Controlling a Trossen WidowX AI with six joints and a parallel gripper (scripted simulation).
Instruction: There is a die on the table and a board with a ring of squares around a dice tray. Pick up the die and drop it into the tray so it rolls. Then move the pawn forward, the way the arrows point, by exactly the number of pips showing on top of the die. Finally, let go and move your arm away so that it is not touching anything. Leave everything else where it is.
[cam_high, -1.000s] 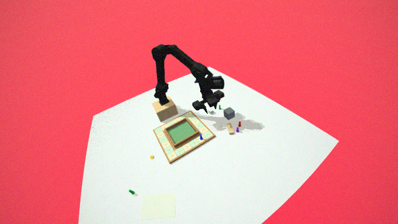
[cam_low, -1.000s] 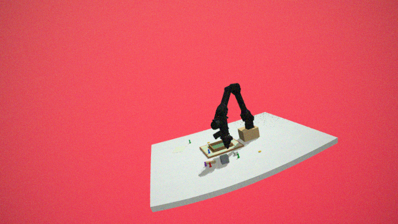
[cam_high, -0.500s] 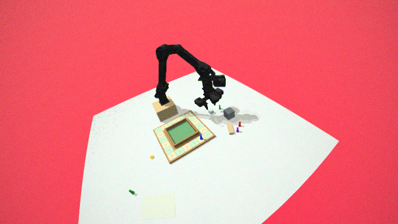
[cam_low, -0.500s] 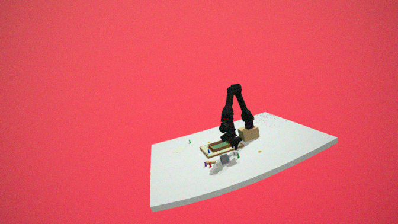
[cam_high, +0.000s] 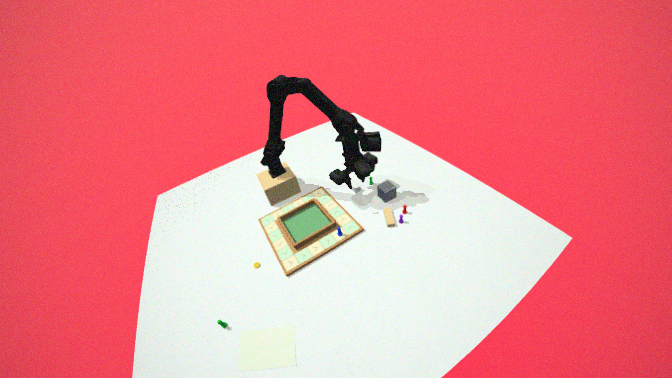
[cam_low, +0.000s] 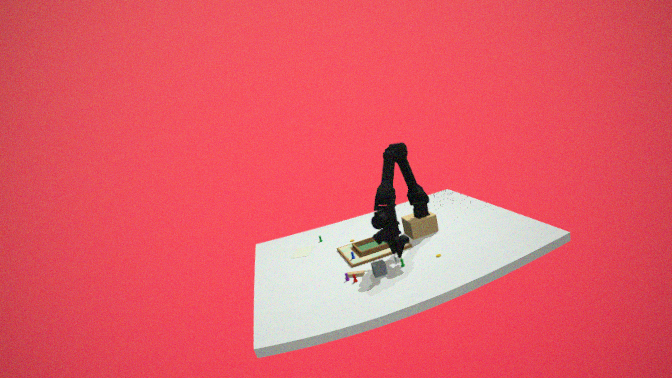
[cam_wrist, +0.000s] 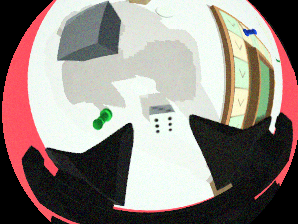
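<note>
The white die lies 1 cm below my gripper tip. Also, from my gripper tip: red pawn 20 cm ahead, 5 cm to the left, 1 cm below; then tan block 19 cm ahead, 2 cm below, 1 cm to the right; then grey cube 10 cm ahead, 6 cm to the left.
</note>
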